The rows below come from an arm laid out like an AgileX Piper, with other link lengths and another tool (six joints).
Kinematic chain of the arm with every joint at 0, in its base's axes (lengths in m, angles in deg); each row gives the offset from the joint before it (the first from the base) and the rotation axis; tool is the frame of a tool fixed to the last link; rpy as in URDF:
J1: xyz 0 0 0.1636 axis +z
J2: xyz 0 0 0 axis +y
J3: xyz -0.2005 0 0.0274 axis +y
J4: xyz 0.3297 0 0.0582 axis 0.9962 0 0.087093
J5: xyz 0 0 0 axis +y
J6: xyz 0.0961 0 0.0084 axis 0.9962 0 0.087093
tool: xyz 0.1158 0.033 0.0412 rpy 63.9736 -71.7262 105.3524
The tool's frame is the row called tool.
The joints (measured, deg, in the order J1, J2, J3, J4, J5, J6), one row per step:
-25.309 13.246 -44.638 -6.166 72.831 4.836
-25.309 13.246 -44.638 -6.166 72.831 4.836
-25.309 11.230 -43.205 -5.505 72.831 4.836
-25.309 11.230 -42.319 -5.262 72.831 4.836
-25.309 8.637 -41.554 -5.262 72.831 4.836
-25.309 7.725 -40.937 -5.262 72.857 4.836
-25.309 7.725 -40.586 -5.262 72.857 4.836
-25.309 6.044 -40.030 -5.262 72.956 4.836
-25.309 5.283 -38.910 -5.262 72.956 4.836
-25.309 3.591 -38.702 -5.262 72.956 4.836
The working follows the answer.
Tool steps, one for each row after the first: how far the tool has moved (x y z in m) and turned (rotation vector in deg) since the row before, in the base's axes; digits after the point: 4 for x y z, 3 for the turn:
0.0000 0.0000 0.0000 0.000 0.000 0.000
-0.0024 0.0037 -0.0021 0.230 -0.754 0.395
0.0020 0.0000 -0.0068 0.555 0.717 0.145
-0.0061 0.0029 0.0054 -0.781 -1.653 0.000
-0.0015 0.0007 -0.0009 -0.114 -0.244 -0.002
0.0007 -0.0003 -0.0027 0.150 0.317 0.000
-0.0039 0.0018 0.0026 -0.434 -0.930 -0.007
0.0002 -0.0001 -0.0054 0.153 0.325 0.000
-0.0045 0.0021 0.0055 -0.634 -1.342 0.000

Tool pose at each row, in the base's axes (x y z in m, rotation vector in deg; rounded; the steps above come from the unrounded poses):
0.2360 -0.1016 0.3550 133.368 -21.764 61.267
0.2360 -0.1016 0.3550 133.368 -21.764 61.267
0.2336 -0.0979 0.3530 133.395 -21.748 62.371
0.2356 -0.0979 0.3461 134.271 -21.663 61.601
0.2295 -0.0951 0.3516 132.824 -21.788 63.552
0.2280 -0.0944 0.3506 132.609 -21.809 63.837
0.2288 -0.0947 0.3479 132.890 -21.786 63.465
0.2249 -0.0929 0.3505 132.068 -21.866 64.551
0.2251 -0.0930 0.3451 132.356 -21.842 64.172
0.2206 -0.0909 0.3507 131.158 -21.939 65.734

